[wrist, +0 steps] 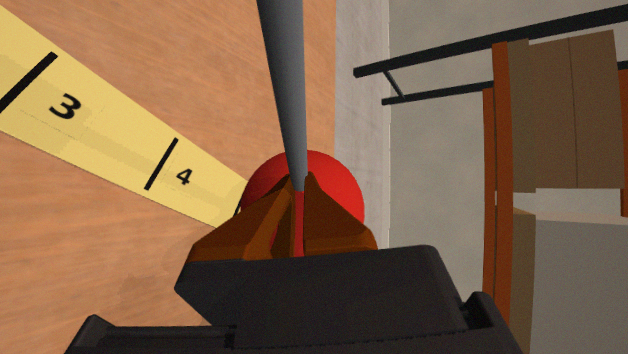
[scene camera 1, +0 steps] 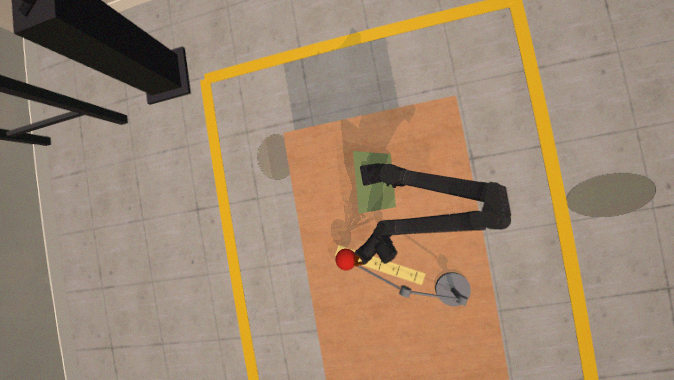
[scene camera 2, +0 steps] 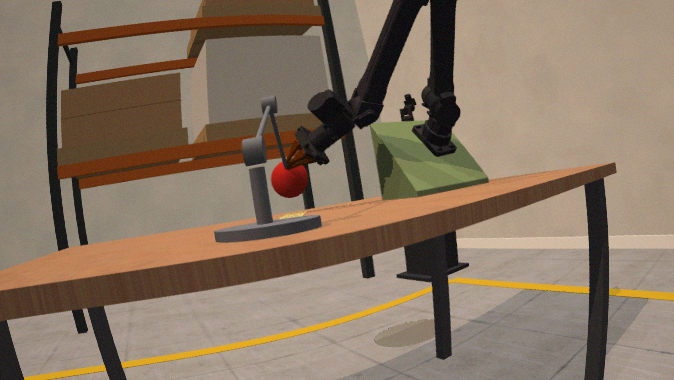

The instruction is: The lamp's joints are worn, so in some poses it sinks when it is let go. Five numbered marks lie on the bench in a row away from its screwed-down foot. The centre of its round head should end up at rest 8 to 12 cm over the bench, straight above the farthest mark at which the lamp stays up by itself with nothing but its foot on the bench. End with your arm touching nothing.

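Pixels of known places: gripper, fingertip midpoint: (wrist: 300, 180) (scene camera 1: 355, 264) (scene camera 2: 285, 167); arm's base, origin of the base link: (scene camera 1: 370, 174) (scene camera 2: 433, 141).
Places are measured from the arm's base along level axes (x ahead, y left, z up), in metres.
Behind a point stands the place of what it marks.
The lamp's round red head (scene camera 1: 345, 259) @(y -0.174, x 0.357, z 0.003 m) (scene camera 2: 289, 180) @(y -0.132, x 0.388, z -0.050 m) (wrist: 340, 190) @(y -0.160, x 0.387, z -0.001 m) hangs above the bench near the far end of the yellow numbered strip (scene camera 1: 406, 274) @(y 0.093, x 0.509, z -0.138 m) (scene camera 2: 292, 216) @(y -0.075, x 0.418, z -0.139 m) (wrist: 115, 135) @(y -0.074, x 0.422, z -0.138 m). Marks 3 and 4 show in the wrist view; a further line is partly hidden by the fingers. My gripper (scene camera 1: 358, 260) @(y -0.135, x 0.393, z -0.015 m) (scene camera 2: 288, 166) @(y -0.135, x 0.393, z -0.015 m) (wrist: 300, 180) @(y -0.135, x 0.393, z -0.015 m) is shut on the lower end of the lamp's outer rod (scene camera 1: 380, 278) @(y -0.034, x 0.442, z 0.056 m) (scene camera 2: 278, 137) @(y -0.031, x 0.440, z 0.048 m) (wrist: 285, 75) @(y -0.069, x 0.419, z 0.028 m), just above the head. The rod slopes down from the elbow joint (scene camera 1: 405, 291) @(y 0.053, x 0.476, z 0.128 m) (scene camera 2: 269, 104) @(y 0.072, x 0.491, z 0.106 m). The grey foot (scene camera 1: 444, 285) @(y 0.260, x 0.579, z -0.125 m) (scene camera 2: 240, 234) @(y 0.355, x 0.660, z -0.130 m) stands on the bench.
The wooden bench (scene camera 1: 400, 340) @(y 0.010, x 0.832, z -0.139 m) (scene camera 2: 150, 255) @(y 0.345, x 0.793, z -0.139 m) (wrist: 175, 50) @(y -0.111, x 0.505, z -0.139 m) carries a green wedge-shaped mount (scene camera 1: 362, 197) @(y -0.051, x 0.095, z 0.048 m) (scene camera 2: 400, 170) @(y 0.040, x 0.168, z -0.070 m) under my arm's base. My arm bends out over the bench's side edge. A shelf rack (scene camera 2: 52, 125) with boxes stands beyond the bench.
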